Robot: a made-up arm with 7 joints. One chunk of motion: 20 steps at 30 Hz.
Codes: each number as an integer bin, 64 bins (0 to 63) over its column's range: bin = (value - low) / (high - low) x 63, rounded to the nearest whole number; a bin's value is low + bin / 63 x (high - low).
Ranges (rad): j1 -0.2..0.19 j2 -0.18..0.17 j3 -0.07..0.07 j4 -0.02..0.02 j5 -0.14..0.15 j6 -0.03..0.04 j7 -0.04..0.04
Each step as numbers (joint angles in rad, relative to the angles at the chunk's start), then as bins.
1 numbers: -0.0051 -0.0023 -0.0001 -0.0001 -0.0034 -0.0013 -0.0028
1 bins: 31 32 31 31 30 26 29
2 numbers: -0.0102 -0.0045 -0.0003 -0.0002 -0.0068 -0.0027 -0.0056
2 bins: 31 32 31 31 29 25 27
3 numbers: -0.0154 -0.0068 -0.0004 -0.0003 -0.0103 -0.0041 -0.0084
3 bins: 30 31 31 31 28 23 25
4 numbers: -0.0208 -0.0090 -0.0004 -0.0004 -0.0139 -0.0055 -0.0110
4 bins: 29 31 31 31 27 22 23
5 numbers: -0.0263 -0.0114 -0.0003 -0.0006 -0.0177 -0.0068 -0.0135
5 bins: 28 30 31 31 27 21 21
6 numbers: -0.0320 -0.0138 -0.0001 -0.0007 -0.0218 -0.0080 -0.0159
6 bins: 27 30 31 30 26 20 19
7 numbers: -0.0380 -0.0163 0.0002 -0.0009 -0.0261 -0.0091 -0.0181
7 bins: 26 29 32 30 25 19 17
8 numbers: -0.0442 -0.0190 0.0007 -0.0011 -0.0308 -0.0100 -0.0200
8 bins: 25 29 32 30 24 18 16
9 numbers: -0.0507 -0.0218 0.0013 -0.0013 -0.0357 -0.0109 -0.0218
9 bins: 24 28 32 29 23 17 14
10 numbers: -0.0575 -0.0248 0.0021 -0.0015 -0.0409 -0.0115 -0.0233
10 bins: 23 28 32 29 22 17 13
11 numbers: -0.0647 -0.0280 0.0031 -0.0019 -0.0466 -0.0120 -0.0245
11 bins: 22 27 33 29 20 16 12
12 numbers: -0.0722 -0.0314 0.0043 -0.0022 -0.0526 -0.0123 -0.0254
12 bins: 21 27 33 28 19 16 11
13 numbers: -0.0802 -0.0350 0.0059 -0.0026 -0.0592 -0.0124 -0.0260
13 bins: 19 26 34 27 18 16 11
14 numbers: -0.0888 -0.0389 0.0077 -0.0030 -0.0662 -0.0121 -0.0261
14 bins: 18 25 35 27 16 16 11
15 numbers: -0.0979 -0.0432 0.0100 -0.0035 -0.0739 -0.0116 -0.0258
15 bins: 16 25 36 26 14 17 11
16 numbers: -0.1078 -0.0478 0.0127 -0.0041 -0.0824 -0.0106 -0.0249
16 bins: 15 24 37 25 13 17 12
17 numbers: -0.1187 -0.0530 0.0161 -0.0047 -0.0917 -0.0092 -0.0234
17 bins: 13 23 39 24 10 19 13
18 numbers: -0.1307 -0.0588 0.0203 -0.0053 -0.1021 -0.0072 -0.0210
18 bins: 11 22 41 23 8 21 15
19 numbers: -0.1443 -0.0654 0.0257 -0.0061 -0.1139 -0.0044 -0.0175
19 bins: 9 21 43 22 6 23 18
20 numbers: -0.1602 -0.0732 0.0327 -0.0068 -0.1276 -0.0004 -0.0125
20 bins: 6 19 46 21 3 27 22
